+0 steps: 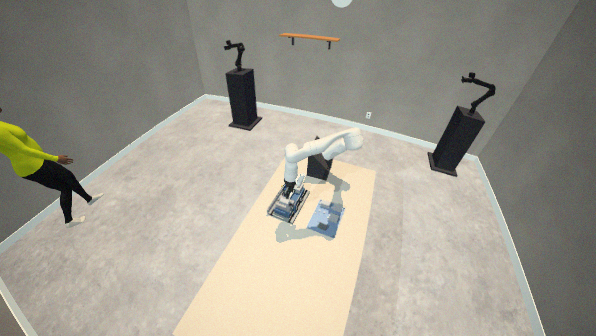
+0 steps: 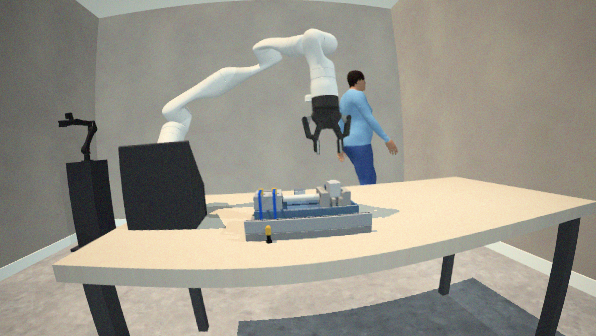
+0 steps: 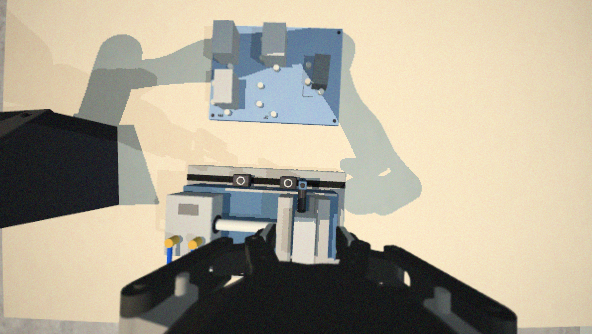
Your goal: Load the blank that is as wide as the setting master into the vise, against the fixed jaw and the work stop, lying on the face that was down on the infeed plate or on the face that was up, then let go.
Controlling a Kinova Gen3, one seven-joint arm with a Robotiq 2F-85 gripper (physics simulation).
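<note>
My gripper is open and empty, pointing down above the vise. A light grey blank sits between the vise jaws, its top above them. The work stop, a black rod with a blue end, is at the blank's far end; whether they touch is unclear. The right jaw is beside the blank; contact is hard to judge. The blue infeed plate holds two grey blocks, a lighter block and a dark block.
A grey rail runs along the vise. A vise housing with yellow-tipped blue levers stands left of the jaws. A black pedestal stands at the arm's base. A person in blue is behind the table.
</note>
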